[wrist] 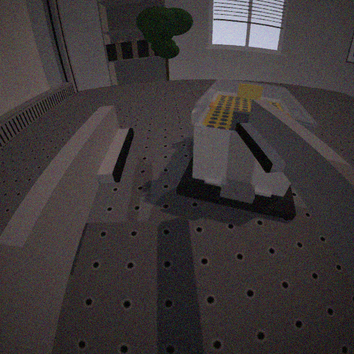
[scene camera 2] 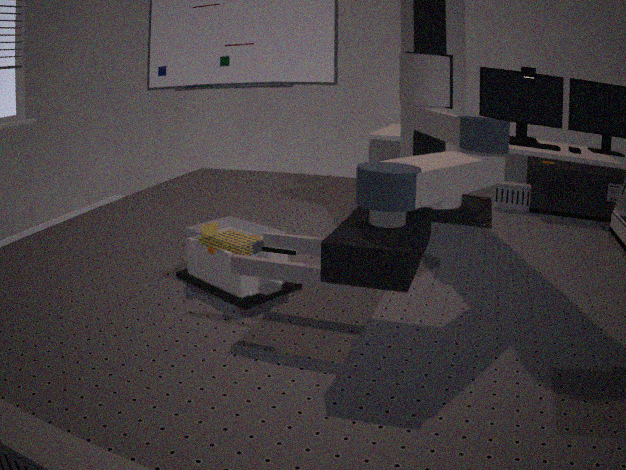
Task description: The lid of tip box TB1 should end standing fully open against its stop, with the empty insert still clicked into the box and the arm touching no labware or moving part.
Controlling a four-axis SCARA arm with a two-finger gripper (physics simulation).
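Frame: origin at the arm's base, x right, y up, z back, level; millimetres.
Seen in the pictures: gripper, between the fingertips: (scene camera 2: 249,251).
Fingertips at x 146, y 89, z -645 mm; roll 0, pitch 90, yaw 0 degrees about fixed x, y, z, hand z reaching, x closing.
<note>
Offsets run from my fingertips to a thing's middle. "spot": to the spot under its first point. Level surfaces: height alone.
Tip box TB1 {dy -37, dx +56, dz +71 mm} (scene camera 2: 208,263) (wrist: 210,155) is pale and stands on a dark base plate {spot: dy -68, dx +7, dz -5 mm} (scene camera 2: 244,303) (wrist: 285,212). The yellow insert {dy -11, dx +57, dz +71 mm} (scene camera 2: 232,242) (wrist: 225,111) with its grid of holes lies in the top of the box; its seating is too grainy to tell. The clear lid {spot: dy +1, dx +59, dz +103 mm} (scene camera 2: 242,223) (wrist: 295,102) shows at the far side of the box, and its exact angle is unclear. My gripper (scene camera 2: 250,254) (wrist: 184,115) is shut with nothing held, a gap remaining between its fingers. In the wrist view the right finger overlaps the box's top; contact cannot be told.
A yellow tab {dy -10, dx +108, dz +93 mm} (scene camera 2: 209,229) (wrist: 250,91) stands up beside the insert. The table {dy -76 mm} (scene camera 2: 151,384) (wrist: 225,310) has a grid of holes and carries the arm's shadow. The dark gripper body (scene camera 2: 374,258) is to the right of the box, below the arm's blue-grey joint (scene camera 2: 386,187).
</note>
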